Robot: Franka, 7 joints.
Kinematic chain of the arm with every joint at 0, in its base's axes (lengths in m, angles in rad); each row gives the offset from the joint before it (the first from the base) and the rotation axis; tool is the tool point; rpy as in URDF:
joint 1: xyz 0 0 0.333 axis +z
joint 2: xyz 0 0 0 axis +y
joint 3: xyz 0 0 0.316 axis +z
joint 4: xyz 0.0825 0 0 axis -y
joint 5: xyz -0.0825 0 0.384 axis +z
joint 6: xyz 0 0 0 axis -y
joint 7: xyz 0.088 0 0 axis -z
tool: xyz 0 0 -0.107 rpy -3.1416 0 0
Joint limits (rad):
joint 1: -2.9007..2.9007
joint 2: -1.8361..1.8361
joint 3: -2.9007..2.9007
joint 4: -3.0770..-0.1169
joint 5: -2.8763..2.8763
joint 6: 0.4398..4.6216
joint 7: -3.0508..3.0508
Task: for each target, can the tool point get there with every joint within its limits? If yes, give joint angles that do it. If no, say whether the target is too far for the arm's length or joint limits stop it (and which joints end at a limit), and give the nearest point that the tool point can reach.
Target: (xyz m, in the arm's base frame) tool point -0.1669 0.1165 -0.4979
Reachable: no: joint limits stop it (at a limit: joint 2) | nearest point -0.1807 0.1261 -0.3570 | short by 0.142 m
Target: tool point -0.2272 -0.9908 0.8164
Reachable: no: too far | nearest point -0.1732 -0.7552 0.7014 | short by 0.268 m
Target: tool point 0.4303 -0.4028 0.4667
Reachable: yes | joints -2.4538 -0.4612 1.6424 -2.0630 -1.9091 2.2014 2.2807
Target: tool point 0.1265 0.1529 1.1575
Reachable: yes | joints -1.0113 -0.0179 1.5405 -0.3872 1.8134 2.0452 2.5425
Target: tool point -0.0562 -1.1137 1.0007
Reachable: no: too far | nearest point -0.0371 -0.7351 0.7737 | short by 0.442 m
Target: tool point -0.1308 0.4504 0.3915
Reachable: yes | joints 0.1521 -0.1179 1.4353 -2.5005 -1.0614 3.7400 -2.2916
